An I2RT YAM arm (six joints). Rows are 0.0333 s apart.
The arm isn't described. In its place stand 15 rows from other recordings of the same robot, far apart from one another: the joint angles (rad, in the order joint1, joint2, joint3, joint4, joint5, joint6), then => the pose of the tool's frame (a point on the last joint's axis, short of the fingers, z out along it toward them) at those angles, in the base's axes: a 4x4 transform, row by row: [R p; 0 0 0 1], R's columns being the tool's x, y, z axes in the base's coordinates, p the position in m.
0.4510, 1.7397, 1.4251, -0.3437, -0.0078, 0.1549 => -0.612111, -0.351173, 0.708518, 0.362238; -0.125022, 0.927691, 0.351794, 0.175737; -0.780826, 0.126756, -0.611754, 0.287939; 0, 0, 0, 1
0.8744, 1.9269, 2.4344, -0.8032, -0.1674, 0.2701 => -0.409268, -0.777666, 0.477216, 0.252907; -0.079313, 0.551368, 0.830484, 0.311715; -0.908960, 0.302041, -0.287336, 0.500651; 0, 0, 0, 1
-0.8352, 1.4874, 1.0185, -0.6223, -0.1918, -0.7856 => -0.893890, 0.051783, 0.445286, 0.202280; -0.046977, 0.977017, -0.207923, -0.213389; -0.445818, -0.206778, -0.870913, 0.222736; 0, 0, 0, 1
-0.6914, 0.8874, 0.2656, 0.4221, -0.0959, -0.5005 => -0.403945, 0.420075, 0.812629, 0.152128; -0.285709, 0.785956, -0.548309, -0.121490; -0.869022, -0.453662, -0.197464, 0.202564; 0, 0, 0, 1
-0.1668, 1.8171, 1.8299, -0.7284, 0.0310, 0.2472 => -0.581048, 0.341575, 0.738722, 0.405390; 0.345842, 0.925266, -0.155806, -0.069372; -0.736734, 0.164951, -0.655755, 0.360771; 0, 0, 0, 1
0.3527, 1.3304, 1.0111, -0.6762, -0.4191, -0.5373 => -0.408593, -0.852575, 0.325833, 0.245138; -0.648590, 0.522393, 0.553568, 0.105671; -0.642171, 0.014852, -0.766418, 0.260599; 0, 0, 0, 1
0.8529, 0.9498, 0.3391, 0.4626, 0.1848, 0.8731 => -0.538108, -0.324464, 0.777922, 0.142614; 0.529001, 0.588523, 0.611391, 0.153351; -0.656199, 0.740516, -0.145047, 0.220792; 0, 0, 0, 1
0.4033, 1.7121, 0.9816, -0.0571, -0.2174, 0.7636 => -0.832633, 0.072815, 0.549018, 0.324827; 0.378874, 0.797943, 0.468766, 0.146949; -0.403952, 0.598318, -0.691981, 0.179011; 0, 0, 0, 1
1.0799, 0.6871, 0.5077, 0.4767, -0.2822, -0.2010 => 0.329484, -0.925392, 0.187322, 0.071927; 0.209630, 0.265149, 0.941144, 0.155588; -0.920595, -0.270823, 0.281353, 0.327969; 0, 0, 0, 1
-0.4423, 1.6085, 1.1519, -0.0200, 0.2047, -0.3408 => -0.585405, 0.410251, 0.699282, 0.334037; -0.084865, 0.826776, -0.556093, -0.166205; -0.806287, -0.384884, -0.449183, 0.273208; 0, 0, 0, 1
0.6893, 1.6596, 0.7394, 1.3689, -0.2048, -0.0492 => 0.371930, -0.746723, 0.551429, 0.255936; 0.244131, 0.651819, 0.718005, 0.220315; -0.895583, -0.132427, 0.424729, 0.265070; 0, 0, 0, 1
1.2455, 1.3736, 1.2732, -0.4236, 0.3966, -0.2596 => 0.042367, -0.782461, 0.621257, 0.112281; -0.615240, 0.469501, 0.633284, 0.289876; -0.787200, -0.409052, -0.461510, 0.354071; 0, 0, 0, 1
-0.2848, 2.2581, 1.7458, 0.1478, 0.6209, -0.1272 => -0.434524, 0.700715, 0.565852, 0.499611; 0.019700, 0.635507, -0.771844, -0.167845; -0.900445, -0.324237, -0.289947, 0.213063; 0, 0, 0, 1
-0.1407, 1.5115, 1.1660, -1.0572, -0.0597, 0.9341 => -0.475759, 0.862249, 0.173725, 0.271118; 0.878027, 0.477281, 0.035654, -0.036255; -0.052172, 0.169498, -0.984149, 0.242526; 0, 0, 0, 1
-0.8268, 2.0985, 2.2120, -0.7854, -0.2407, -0.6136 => -0.683358, 0.238166, 0.690145, 0.327618; -0.083312, 0.913682, -0.397800, -0.343403; -0.725315, -0.329337, -0.604529, 0.361366; 0, 0, 0, 1
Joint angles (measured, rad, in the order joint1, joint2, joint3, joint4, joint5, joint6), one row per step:
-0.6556, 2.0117, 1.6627, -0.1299, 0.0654, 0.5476
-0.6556, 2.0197, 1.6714, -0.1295, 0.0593, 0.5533
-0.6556, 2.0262, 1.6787, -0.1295, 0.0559, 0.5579
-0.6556, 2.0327, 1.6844, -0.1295, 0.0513, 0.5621
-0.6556, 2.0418, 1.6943, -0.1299, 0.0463, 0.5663
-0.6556, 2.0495, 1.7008, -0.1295, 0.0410, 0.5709
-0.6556, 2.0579, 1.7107, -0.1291, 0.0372, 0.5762
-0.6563, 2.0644, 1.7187, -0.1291, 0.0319, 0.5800
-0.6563, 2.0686, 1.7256, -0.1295, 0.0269, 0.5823
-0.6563, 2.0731, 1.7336, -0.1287, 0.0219, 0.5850
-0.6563, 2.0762, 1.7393, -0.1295, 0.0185, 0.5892
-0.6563, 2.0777, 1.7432, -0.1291, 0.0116, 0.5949
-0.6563, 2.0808, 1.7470, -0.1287, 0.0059, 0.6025
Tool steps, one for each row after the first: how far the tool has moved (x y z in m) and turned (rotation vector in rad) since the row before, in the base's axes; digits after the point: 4 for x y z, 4 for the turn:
0.0017, -0.0010, -0.0006, 0.0053, -0.0059, 0.0028
0.0014, -0.0009, -0.0005, 0.0038, -0.0043, 0.0009
0.0013, -0.0008, -0.0010, 0.0050, -0.0031, 0.0022
0.0018, -0.0012, -0.0008, 0.0044, -0.0042, 0.0025
0.0015, -0.0009, -0.0013, 0.0055, -0.0035, 0.0026
0.0018, -0.0012, -0.0005, 0.0038, -0.0056, 0.0009
0.0012, -0.0011, -0.0003, 0.0036, -0.0048, 0.0023
0.0010, -0.0006, 0.0004, 0.0020, -0.0045, 0.0034
0.0012, -0.0007, 0.0007, 0.0010, -0.0063, 0.0032
0.0008, -0.0004, 0.0004, 0.0030, -0.0047, 0.0011
0.0006, -0.0001, 0.0007, 0.0047, -0.0073, 0.0036
0.0007, -0.0003, -0.0001, 0.0067, -0.0066, 0.0017

